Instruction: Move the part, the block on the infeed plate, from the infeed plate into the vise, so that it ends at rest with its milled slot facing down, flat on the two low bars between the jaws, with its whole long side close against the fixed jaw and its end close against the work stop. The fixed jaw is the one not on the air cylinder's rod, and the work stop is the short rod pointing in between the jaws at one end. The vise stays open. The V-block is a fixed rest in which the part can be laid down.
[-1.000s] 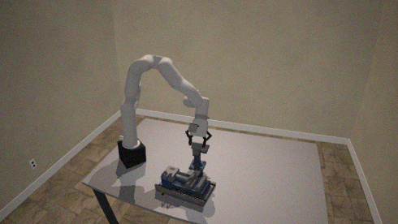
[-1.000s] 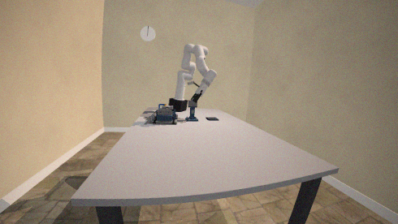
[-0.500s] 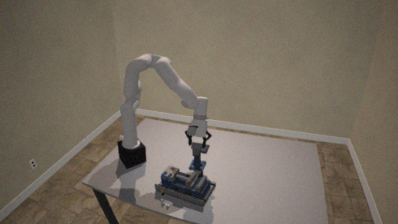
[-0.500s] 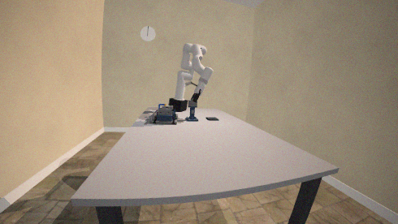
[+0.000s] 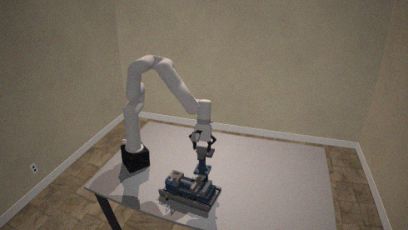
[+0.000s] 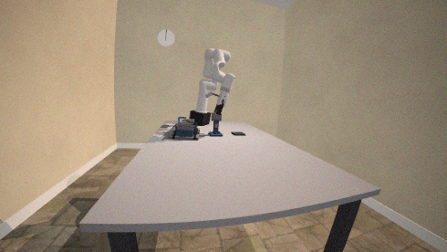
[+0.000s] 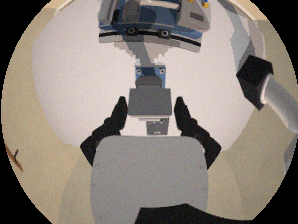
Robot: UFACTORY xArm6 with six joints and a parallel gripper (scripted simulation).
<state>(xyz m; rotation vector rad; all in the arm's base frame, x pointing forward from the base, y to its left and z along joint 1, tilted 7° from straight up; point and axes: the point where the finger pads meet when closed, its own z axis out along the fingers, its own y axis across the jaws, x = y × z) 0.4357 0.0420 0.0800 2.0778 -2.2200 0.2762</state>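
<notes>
The part is 1 cm below my hand. The rest, counted from my hand: vise (1 cm behind, 21 cm to the right, 13 cm below); then dark infeed plate (2 cm behind, 18 cm to the left, 16 cm below).
</notes>
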